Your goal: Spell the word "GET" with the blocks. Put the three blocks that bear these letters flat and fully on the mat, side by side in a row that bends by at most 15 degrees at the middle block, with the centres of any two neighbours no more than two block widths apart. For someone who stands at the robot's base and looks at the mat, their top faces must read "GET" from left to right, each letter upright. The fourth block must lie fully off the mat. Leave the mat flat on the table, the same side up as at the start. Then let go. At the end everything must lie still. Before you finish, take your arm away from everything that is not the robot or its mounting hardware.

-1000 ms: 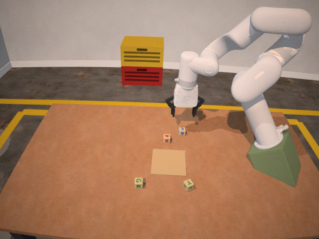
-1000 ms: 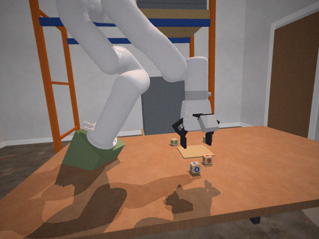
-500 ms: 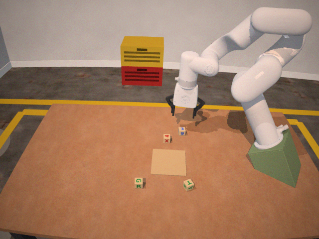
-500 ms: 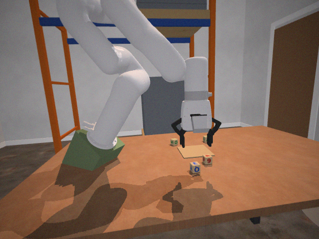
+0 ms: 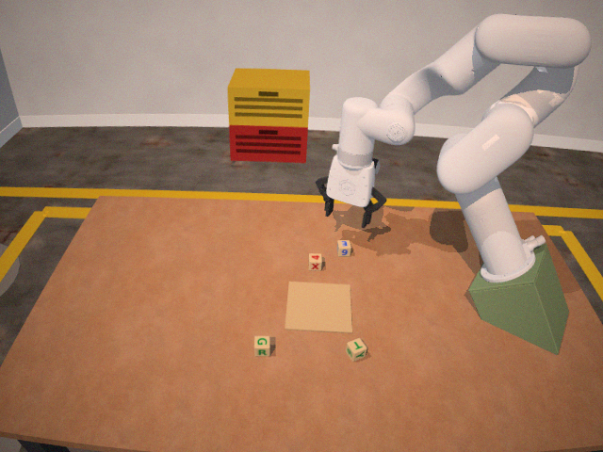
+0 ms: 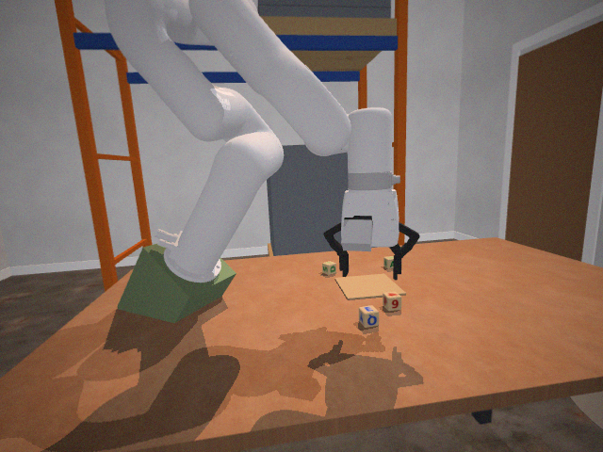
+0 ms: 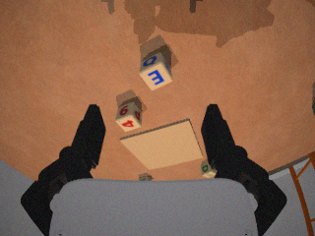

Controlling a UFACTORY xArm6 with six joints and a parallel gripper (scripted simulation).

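Right now my hand is 9 cm above the e block and 1 cm to the right of it. From my hand the other things lie so: tan mat (18 cm to the left, 11 cm below, 9 cm ahead); t block (31 cm to the left, 9 cm below, 4 cm ahead); red-lettered block (9 cm below, 8 cm ahead, 5 cm to the left).
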